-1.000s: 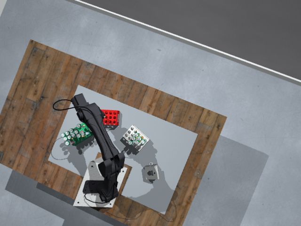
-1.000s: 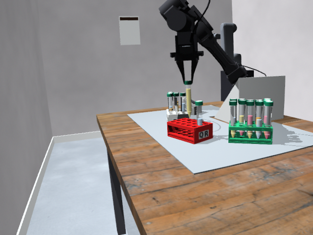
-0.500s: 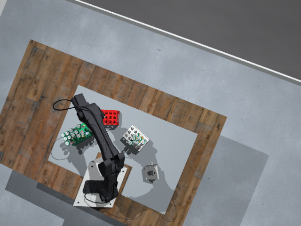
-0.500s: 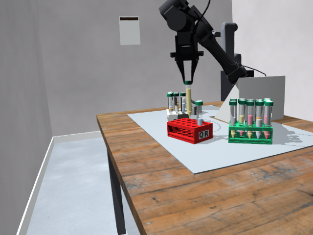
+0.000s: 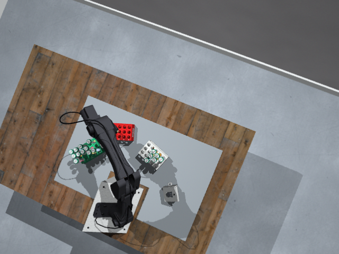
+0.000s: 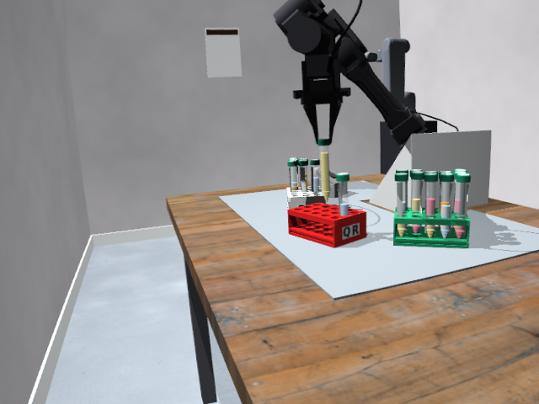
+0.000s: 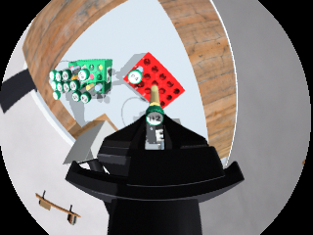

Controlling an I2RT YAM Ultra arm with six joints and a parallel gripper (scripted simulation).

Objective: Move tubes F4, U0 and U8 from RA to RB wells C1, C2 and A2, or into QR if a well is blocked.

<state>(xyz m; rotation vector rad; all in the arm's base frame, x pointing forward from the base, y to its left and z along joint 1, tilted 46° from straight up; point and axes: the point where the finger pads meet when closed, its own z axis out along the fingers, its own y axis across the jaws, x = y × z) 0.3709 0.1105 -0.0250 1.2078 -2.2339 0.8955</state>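
My gripper is now 10 mm short of the tube with yellow filling, 10 mm to the right of it and 60 mm above it. Also, from my hand: red rack QR 10 mm to the left, 160 mm below; tube 10 mm behind, 50 mm to the left, 120 mm below; white rack RB 60 mm behind, 190 mm to the right, 160 mm below.
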